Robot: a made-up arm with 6 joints.
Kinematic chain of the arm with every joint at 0, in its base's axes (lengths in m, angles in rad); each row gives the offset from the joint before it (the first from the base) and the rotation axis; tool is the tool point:
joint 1: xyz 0 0 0.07 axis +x
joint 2: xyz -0.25 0 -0.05 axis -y
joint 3: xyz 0 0.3 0.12 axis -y
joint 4: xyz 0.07 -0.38 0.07 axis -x
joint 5: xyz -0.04 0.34 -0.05 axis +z
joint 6: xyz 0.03 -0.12 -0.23 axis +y
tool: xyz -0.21 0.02 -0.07
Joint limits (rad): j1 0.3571..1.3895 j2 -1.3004..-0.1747 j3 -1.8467..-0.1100 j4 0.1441..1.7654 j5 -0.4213..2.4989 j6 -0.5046..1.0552
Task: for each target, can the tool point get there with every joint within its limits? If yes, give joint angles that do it. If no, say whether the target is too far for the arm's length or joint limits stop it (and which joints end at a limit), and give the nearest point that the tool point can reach.
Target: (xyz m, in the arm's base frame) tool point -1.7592 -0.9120 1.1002
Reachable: no: too far | nearest point -0.5954 -0.3040 0.3400 | short by 1.517 m
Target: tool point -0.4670 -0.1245 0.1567
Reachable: yes | joints 0.6369 -0.6907 -0.7968 0.4790 0.2809 0.2330
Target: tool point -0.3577 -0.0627 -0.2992
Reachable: yes | joints 1.2544 -0.3648 -0.6091 1.2054 0.9636 -0.0690
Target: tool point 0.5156 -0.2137 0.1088
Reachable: no: joint limits stop it (at a limit: joint 1, joint 2, joint 3) | nearest point 0.0498 -0.2906 0.1437 | short by 0.473 m
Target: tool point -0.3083 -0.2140 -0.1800
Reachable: yes | joints 0.6396 -0.8630 -0.9790 1.4372 1.6093 0.3955
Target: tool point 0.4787 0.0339 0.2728
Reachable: no: joint limits stop it (at a limit: joint 2, joint 3) | nearest point 0.0495 0.0465 0.3480 | short by 0.436 m
